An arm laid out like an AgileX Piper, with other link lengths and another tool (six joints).
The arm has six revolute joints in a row. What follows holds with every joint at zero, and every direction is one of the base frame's.
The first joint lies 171 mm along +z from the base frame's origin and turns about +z.
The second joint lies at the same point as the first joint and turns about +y.
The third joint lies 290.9 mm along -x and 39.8 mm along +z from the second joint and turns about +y.
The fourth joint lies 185.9 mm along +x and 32.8 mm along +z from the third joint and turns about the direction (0.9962, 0, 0.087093).
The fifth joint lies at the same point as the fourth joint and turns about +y.
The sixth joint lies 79.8 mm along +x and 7 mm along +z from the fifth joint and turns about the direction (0.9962, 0, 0.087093).
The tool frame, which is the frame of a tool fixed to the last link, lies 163.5 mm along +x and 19 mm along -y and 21.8 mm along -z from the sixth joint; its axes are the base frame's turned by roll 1.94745, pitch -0.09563 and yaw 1.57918 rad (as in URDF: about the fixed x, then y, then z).
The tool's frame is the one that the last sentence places.
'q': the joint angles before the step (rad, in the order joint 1, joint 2, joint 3, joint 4, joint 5, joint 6). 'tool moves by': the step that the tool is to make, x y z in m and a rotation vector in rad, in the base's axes. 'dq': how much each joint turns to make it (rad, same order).
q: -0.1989 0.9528 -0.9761 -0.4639 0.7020 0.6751
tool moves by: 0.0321 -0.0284 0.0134 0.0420 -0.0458 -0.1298
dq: -0.0712 0.1540 -0.1188 -0.0627 -0.0316 0.1402
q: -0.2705 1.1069 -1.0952 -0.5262 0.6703 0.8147
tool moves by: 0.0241 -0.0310 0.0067 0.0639 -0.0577 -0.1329
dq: -0.0912 0.1308 -0.1124 -0.0114 -0.0222 0.1102
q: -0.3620 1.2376 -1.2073 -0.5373 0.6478 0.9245
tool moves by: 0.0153 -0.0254 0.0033 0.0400 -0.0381 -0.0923
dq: -0.0612 0.0951 -0.0917 -0.0046 -0.0026 0.0681
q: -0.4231 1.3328 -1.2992 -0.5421 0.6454 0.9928
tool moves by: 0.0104 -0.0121 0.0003 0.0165 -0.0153 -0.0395
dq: -0.0167 0.0555 -0.0523 -0.0138 0.0037 0.0426
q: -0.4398 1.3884 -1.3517 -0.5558 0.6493 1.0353
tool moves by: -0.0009 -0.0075 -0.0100 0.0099 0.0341 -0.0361
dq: -0.0001 0.0338 -0.0093 -0.0380 0.0283 0.0395
